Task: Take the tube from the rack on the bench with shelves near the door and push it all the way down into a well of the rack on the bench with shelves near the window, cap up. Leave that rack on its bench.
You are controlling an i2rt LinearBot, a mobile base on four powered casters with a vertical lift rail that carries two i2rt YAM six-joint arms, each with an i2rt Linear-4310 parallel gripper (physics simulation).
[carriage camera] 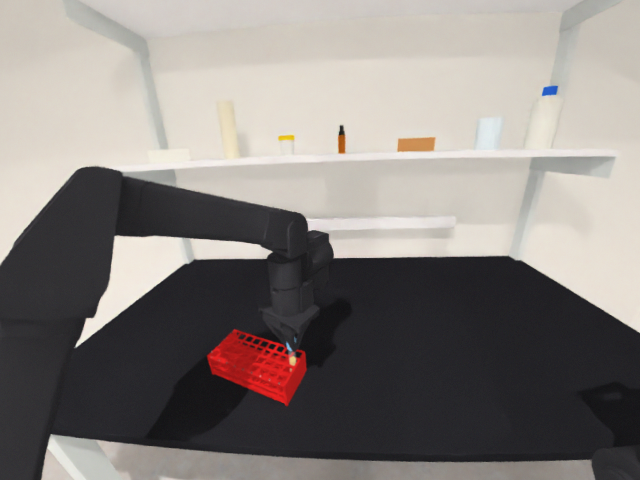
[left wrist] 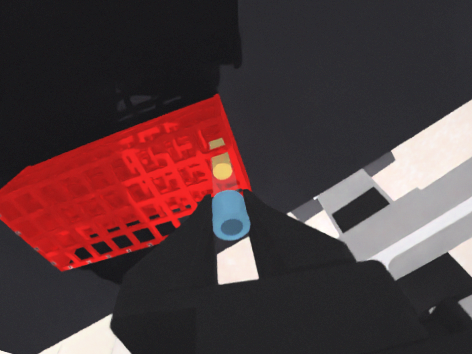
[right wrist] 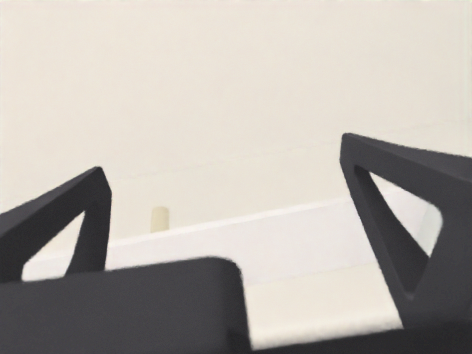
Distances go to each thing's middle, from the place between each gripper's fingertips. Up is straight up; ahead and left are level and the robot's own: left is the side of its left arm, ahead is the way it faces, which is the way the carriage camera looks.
Right now my left hand is 3 cm above the clear tube with blue cap (left wrist: pixel 230 219). Round my left hand: cream cylinder (carriage camera: pixel 225 109): 51 cm ahead, 45 cm above, 22 cm to the left; pale blue beaker (carriage camera: pixel 488 136): 61 cm to the right, 40 cm above, 39 cm ahead; red tube rack (carriage camera: pixel 265 373): 8 cm to the left, 7 cm below, 3 cm ahead.
Now: the clear tube with blue cap 420 mm below my right hand, 390 mm to the left of it and 260 mm ahead of it. Round my right hand: cream cylinder (770 mm ahead, 610 mm to the left, 60 mm above); then pale blue beaker (650 mm ahead, 220 mm to the right, 10 mm above); then red tube rack (470 mm to the left, 460 mm below, 290 mm ahead).
